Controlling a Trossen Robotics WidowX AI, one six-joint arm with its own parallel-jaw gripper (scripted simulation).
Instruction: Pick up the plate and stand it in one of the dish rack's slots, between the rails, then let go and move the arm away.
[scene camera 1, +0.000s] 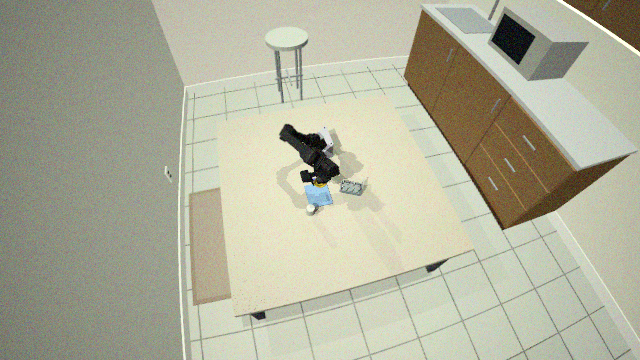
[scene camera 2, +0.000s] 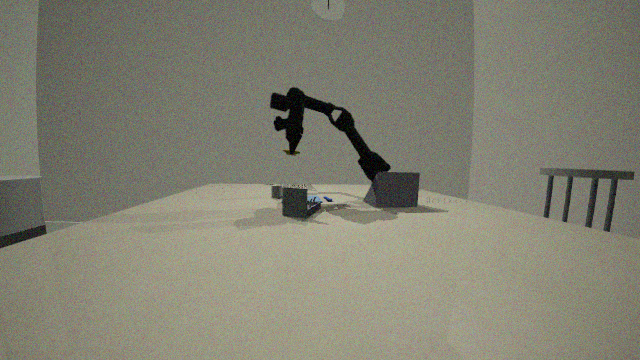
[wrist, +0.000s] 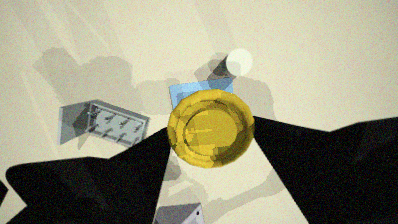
The gripper (wrist: 209, 126) holds a yellow plate (wrist: 212, 128). Further things: a grey dish rack (wrist: 95, 117) and a blue mat (wrist: 178, 92).
